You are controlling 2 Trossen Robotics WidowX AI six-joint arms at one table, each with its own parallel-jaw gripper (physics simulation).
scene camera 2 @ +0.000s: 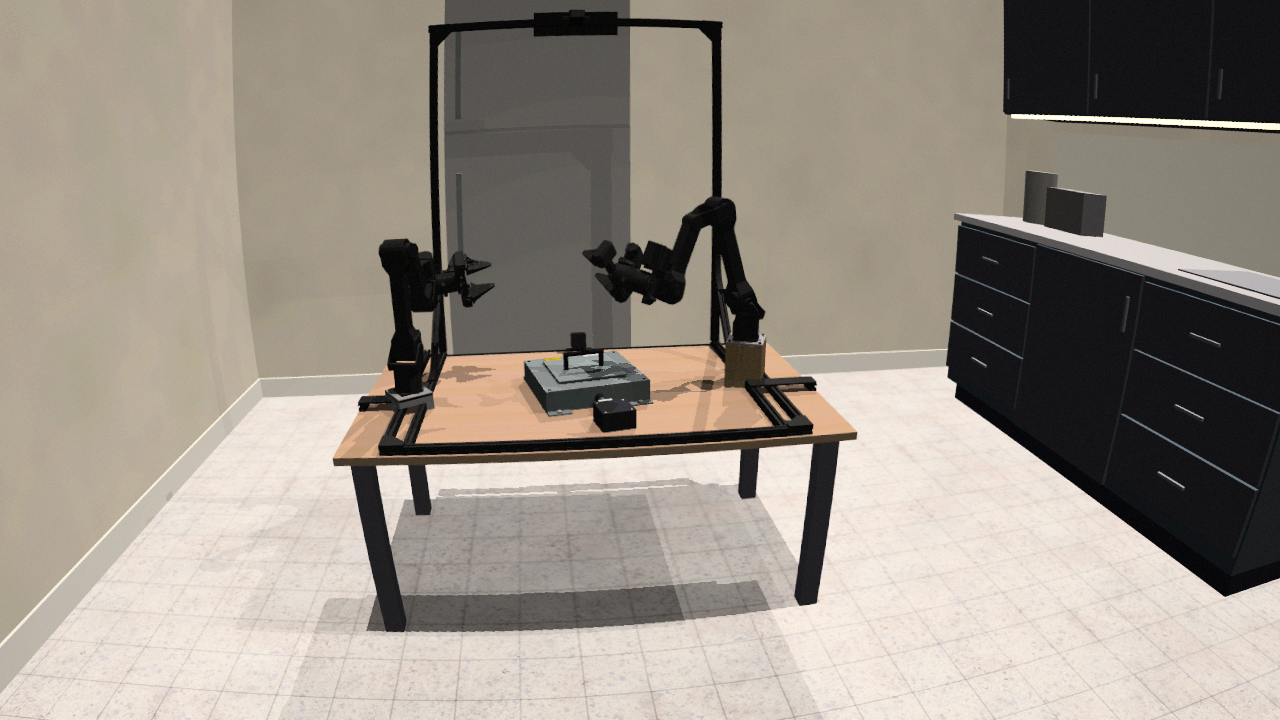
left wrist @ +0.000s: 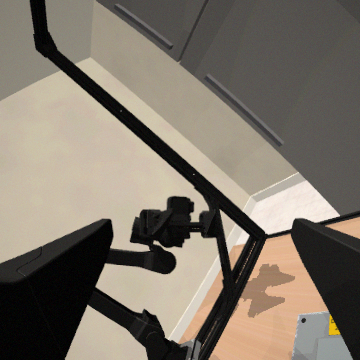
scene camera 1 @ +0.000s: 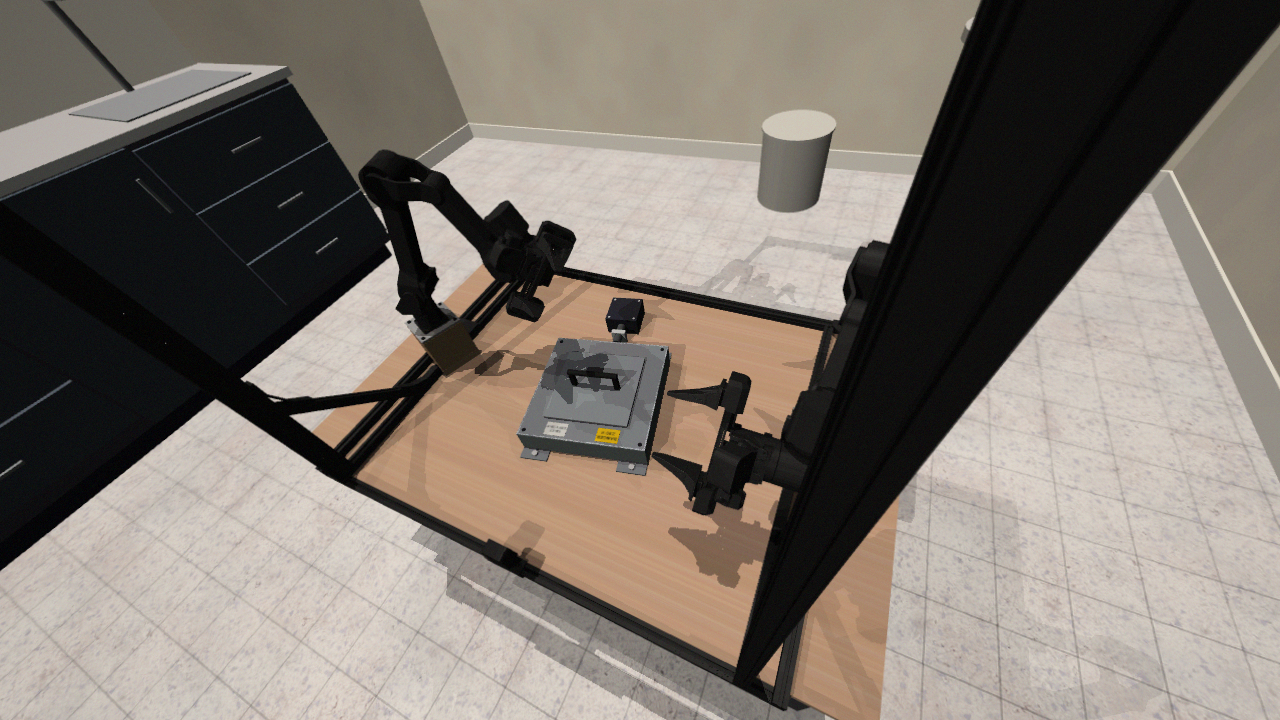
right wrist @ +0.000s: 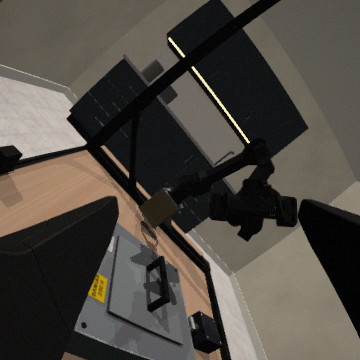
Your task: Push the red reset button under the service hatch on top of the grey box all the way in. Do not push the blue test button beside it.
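A grey box stands on the table with a flat hatch lying on top. The hatch carries an upright black handle. The red and blue buttons do not show in any view. My right gripper is open and empty, high above the table, left of the box in scene camera 2. My left gripper is open and empty, also raised high, with its fingers well above the box's level.
A small black box sits by the grey box's edge. A brown block is under the left arm's base. A black frame rises from the table.
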